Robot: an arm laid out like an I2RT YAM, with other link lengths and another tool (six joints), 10 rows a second.
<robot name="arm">
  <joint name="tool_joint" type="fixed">
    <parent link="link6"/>
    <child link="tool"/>
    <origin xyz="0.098 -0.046 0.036" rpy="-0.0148 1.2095 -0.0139"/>
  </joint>
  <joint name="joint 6" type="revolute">
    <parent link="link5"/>
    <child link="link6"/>
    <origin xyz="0.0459 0 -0.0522"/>
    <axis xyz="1 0 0"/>
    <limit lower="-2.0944" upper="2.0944"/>
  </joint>
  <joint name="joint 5" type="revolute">
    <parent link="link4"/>
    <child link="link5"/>
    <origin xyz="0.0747 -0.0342 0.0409"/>
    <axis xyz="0 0 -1"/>
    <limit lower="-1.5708" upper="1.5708"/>
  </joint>
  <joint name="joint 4" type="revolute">
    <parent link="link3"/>
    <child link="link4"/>
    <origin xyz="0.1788 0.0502 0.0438"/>
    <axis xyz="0 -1 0"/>
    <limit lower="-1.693" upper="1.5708"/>
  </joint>
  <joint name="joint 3" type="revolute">
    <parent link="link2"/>
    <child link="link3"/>
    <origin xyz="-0.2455 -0.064 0"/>
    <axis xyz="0 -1 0"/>
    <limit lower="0" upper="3.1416"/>
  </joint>
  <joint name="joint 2" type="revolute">
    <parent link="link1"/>
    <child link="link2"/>
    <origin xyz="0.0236 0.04 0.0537"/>
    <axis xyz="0 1 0"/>
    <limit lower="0" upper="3.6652"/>
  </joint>
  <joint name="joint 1" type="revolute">
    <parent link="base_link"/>
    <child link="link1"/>
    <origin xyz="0 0 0.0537"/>
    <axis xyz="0 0 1"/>
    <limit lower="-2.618" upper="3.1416"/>
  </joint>
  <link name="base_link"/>
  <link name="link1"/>
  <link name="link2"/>
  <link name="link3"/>
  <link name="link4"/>
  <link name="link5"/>
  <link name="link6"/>
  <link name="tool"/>
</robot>
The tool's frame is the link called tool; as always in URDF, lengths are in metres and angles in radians.
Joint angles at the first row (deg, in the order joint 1, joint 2, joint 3, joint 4, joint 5, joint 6):
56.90 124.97 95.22 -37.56 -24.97 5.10
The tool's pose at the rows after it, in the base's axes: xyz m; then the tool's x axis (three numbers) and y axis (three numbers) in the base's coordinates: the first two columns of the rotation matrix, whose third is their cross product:
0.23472 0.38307 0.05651 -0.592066 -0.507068 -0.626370 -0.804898 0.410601 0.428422
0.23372 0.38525 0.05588 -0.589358 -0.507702 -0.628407 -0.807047 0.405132 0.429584
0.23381 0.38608 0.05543 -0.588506 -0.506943 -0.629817 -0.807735 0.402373 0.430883
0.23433 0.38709 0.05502 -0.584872 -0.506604 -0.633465 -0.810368 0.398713 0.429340
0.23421 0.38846 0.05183 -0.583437 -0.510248 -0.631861 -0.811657 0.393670 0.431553
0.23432 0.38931 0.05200 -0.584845 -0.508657 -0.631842 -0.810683 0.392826 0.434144
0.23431 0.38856 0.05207 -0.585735 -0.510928 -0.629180 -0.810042 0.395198 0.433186
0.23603 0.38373 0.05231 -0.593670 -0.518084 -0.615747 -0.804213 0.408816 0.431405
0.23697 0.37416 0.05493 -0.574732 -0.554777 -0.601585 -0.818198 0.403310 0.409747
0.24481 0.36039 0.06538 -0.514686 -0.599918 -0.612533 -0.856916 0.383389 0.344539
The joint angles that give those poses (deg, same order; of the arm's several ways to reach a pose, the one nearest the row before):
57.25 125.29 95.28 -36.99 -25.54 5.15
57.47 125.53 95.39 -36.69 -25.65 5.13
57.47 125.67 95.39 -36.45 -25.78 5.06
57.47 125.82 95.39 -36.12 -25.78 4.86
57.47 126.43 95.53 -35.86 -26.04 4.56
57.47 126.56 95.77 -35.88 -26.20 4.64
57.45 126.56 95.94 -36.29 -26.11 4.62
56.99 126.56 96.71 -38.22 -25.91 4.47
56.25 126.13 97.84 -42.48 -25.23 1.58
54.92 124.49 98.69 -46.91 -22.52 -3.62

